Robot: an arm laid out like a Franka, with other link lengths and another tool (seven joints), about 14 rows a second.
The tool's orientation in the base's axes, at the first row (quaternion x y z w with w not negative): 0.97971 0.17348 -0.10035 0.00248
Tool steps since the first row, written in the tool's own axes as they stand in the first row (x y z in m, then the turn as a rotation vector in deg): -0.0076 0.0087 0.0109 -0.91 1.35 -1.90; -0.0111 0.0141 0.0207 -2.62 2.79 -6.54; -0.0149 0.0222 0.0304 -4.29 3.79 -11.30; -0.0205 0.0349 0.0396 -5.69 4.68 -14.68; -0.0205 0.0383 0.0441 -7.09 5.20 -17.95; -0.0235 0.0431 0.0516 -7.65 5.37 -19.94; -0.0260 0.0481 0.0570 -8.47 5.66 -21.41; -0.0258 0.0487 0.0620 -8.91 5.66 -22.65; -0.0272 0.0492 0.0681 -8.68 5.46 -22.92; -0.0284 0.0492 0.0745 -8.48 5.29 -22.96; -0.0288 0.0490 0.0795 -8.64 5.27 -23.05
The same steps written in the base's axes. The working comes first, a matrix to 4 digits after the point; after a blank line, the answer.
The tool's axes in the first row as the columns of a matrix, in the base's axes (used below as rounded here):
0.9197 0.3404 -0.1958
0.3394 -0.9398 -0.0397
-0.1975 -0.0300 -0.9798

-0.0062 -0.0112 -0.0094 -0.01 -1.50 2.00; -0.0095 -0.0178 -0.0185 -0.18 -3.25 6.84; -0.0121 -0.0271 -0.0275 -0.44 -4.57 11.81; -0.0147 -0.0413 -0.0358 -0.77 -5.75 15.37; -0.0145 -0.0447 -0.0403 -1.24 -6.58 18.83; -0.0170 -0.0505 -0.0472 -1.30 -6.85 20.89; -0.0187 -0.0563 -0.0522 -1.67 -7.34 22.48; -0.0193 -0.0570 -0.0571 -1.83 -7.44 23.78; -0.0216 -0.0582 -0.0628 -1.64 -7.17 24.01; -0.0240 -0.0588 -0.0689 -1.50 -6.94 24.01; -0.0254 -0.0590 -0.0737 -1.64 -6.97 24.13
